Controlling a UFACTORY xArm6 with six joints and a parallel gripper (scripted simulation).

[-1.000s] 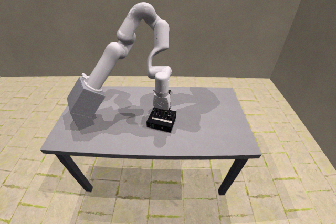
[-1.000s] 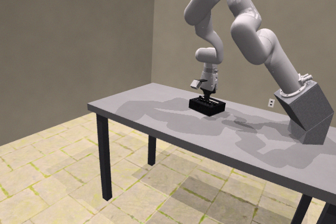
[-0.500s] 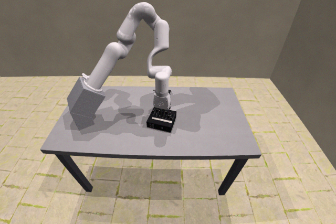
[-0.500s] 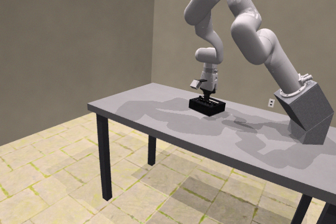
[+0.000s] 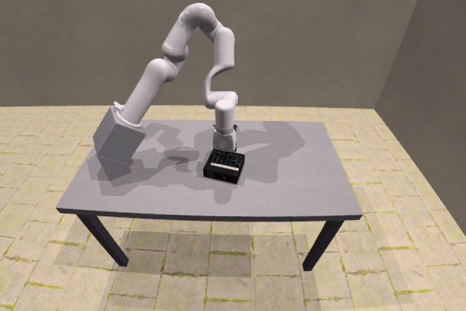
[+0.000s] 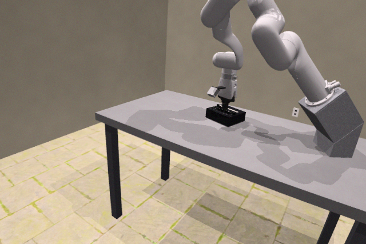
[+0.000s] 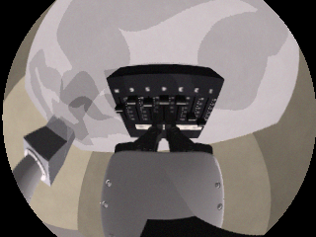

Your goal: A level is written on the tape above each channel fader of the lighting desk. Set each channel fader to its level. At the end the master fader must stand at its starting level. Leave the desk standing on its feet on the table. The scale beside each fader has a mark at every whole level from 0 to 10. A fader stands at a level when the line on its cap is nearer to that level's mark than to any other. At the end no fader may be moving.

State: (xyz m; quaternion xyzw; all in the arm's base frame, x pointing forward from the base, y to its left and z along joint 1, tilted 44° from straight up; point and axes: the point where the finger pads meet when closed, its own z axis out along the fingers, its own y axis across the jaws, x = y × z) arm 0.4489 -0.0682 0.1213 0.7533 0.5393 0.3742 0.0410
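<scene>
My gripper is now 20 mm to the right of the fader and 10 mm above it. From my hand the other things lie so: fader cap 40 mm ahead, 20 mm to the right, 10 mm below.
</scene>
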